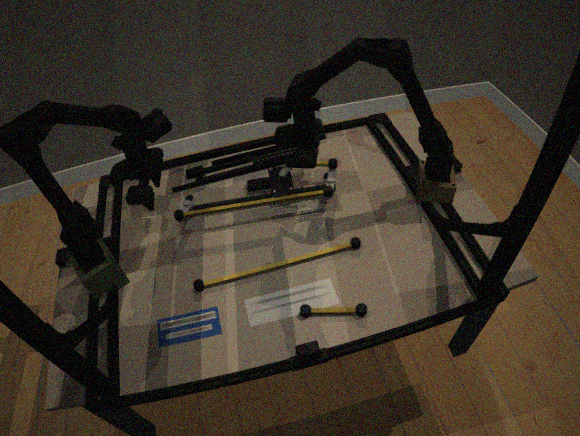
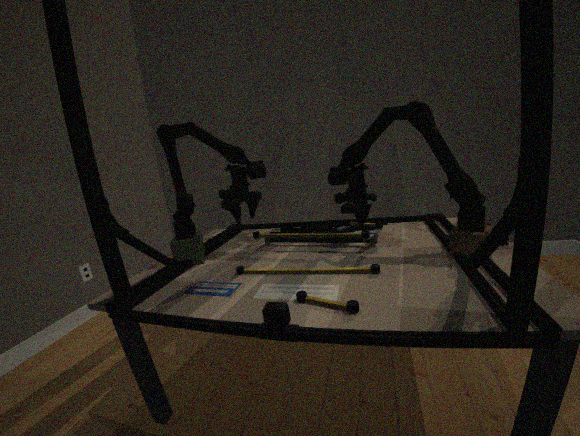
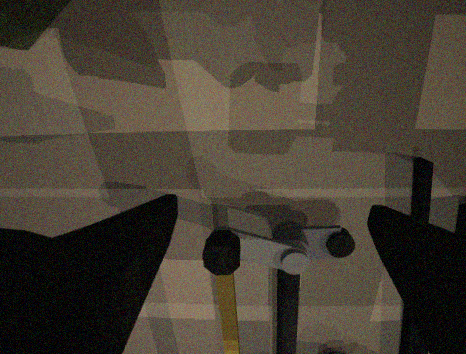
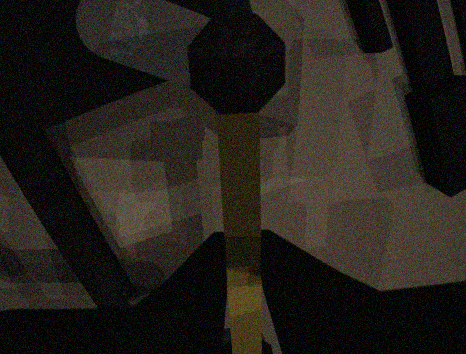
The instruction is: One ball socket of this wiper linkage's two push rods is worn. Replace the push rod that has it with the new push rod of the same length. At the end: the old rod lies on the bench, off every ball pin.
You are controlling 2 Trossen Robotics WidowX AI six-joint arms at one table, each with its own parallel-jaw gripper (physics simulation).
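A long yellow push rod (image 1: 255,203) (image 2: 310,234) (image 3: 227,310) with black end sockets lies along the linkage. A short yellow push rod (image 1: 322,163) (image 4: 240,170) is at the back; its socket is beside a grey lever (image 4: 140,35), and seating on a pin cannot be told. A loose long rod (image 1: 277,265) (image 2: 307,271) and a loose short rod (image 1: 334,310) (image 2: 327,301) lie on the bench. My left gripper (image 1: 154,196) (image 2: 245,220) (image 3: 273,209) is open above the linkage's left end. My right gripper (image 2: 362,222) (image 4: 240,242) is shut on the short back rod.
A blue-bordered marking (image 1: 162,336) (image 2: 193,290) lies front left, and a pale sheet (image 1: 257,315) lies beside the loose short rod. A black block (image 1: 307,348) (image 2: 276,314) stands at the front edge. The motor (image 1: 280,181) sits near the right gripper; dark bars (image 1: 240,161) lie behind.
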